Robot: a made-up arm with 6 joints.
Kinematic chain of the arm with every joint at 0, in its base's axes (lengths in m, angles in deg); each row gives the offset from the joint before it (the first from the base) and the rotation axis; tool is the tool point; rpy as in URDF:
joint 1: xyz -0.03 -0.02 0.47 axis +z
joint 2: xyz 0 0.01 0.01 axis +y
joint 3: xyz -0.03 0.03 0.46 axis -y
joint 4: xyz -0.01 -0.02 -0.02 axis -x
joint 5: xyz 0.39 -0.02 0 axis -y
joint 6: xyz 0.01 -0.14 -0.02 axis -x
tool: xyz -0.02 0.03 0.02 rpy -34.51 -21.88 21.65
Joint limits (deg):
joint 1: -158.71..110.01
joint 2: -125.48..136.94
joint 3: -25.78..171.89
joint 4: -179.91..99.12
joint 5: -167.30..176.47
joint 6: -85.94..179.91
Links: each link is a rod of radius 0.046 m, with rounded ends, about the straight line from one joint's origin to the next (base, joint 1, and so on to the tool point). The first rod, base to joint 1, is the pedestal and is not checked.
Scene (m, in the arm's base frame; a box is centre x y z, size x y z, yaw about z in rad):
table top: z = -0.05
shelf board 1: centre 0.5 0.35 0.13 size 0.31 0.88 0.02 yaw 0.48
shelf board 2: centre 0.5 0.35 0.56 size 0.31 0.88 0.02 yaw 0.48
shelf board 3: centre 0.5 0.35 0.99 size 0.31 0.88 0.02 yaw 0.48
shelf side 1: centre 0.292 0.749 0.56 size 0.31 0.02 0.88 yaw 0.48
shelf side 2: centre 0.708 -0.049 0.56 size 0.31 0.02 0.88 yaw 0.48
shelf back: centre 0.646 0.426 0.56 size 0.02 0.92 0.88 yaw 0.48
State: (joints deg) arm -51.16 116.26 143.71 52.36 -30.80 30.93
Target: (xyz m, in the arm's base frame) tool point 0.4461 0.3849 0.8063
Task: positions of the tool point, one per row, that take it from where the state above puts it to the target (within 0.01 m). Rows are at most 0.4 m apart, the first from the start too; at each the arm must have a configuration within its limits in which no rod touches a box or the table.
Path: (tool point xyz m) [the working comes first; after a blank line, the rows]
Joints at the target: 49.95 38.77 29.98 18.41 -35.94 47.03
Straight joint move there: touches shelf board 2, shelf side 2, shelf back.

1: 0.3745 -0.4887 0.8678
2: 0.2352 -0.2833 1.1212
3: -0.0310 -0.0796 1.2315
4: -0.3573 0.0528 1.1683
5: -0.1898 -0.0808 1.2861
6: 0.0460 -0.0879 1.2965
7: 0.2254 0.0300 1.1947
8: 0.2672 0.1813 1.0119
9: 0.1877 0.2504 0.8063
10: 0.3063 0.3412 0.8259
11: 0.4461 0.3849 0.8064

